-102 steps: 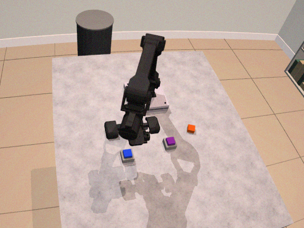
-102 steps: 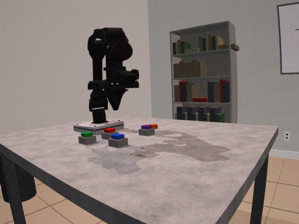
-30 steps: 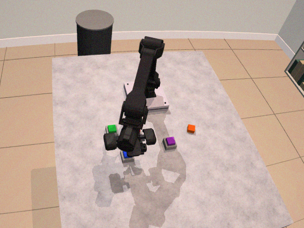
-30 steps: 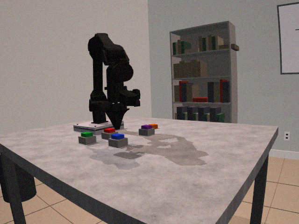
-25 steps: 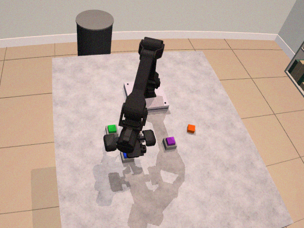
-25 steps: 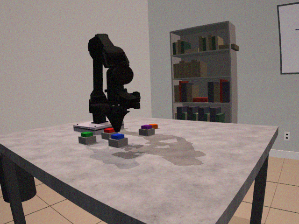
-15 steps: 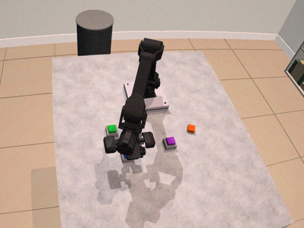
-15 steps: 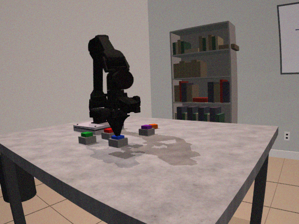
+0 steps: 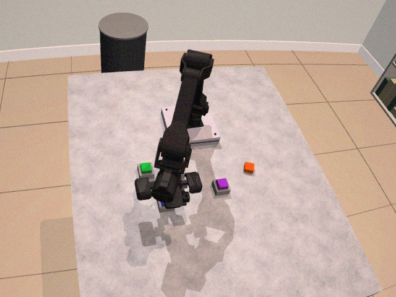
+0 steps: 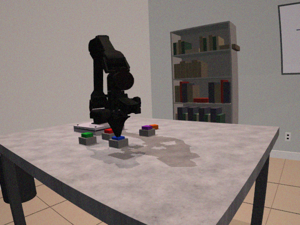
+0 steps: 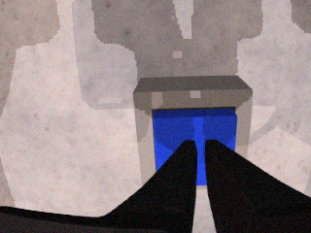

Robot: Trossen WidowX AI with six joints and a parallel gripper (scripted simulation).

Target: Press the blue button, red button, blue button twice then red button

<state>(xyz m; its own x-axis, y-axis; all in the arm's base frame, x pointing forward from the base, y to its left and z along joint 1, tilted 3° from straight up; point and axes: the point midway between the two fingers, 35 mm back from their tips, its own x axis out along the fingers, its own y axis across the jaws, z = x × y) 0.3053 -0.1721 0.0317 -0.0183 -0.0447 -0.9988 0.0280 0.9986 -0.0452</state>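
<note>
My gripper tip is 1 cm above the blue button. Also, from my gripper tip: green button: 13 cm behind, 4 cm to the right; then purple button: 3 cm behind, 19 cm to the left; then red button: 11 cm behind, 6 cm to the left.
</note>
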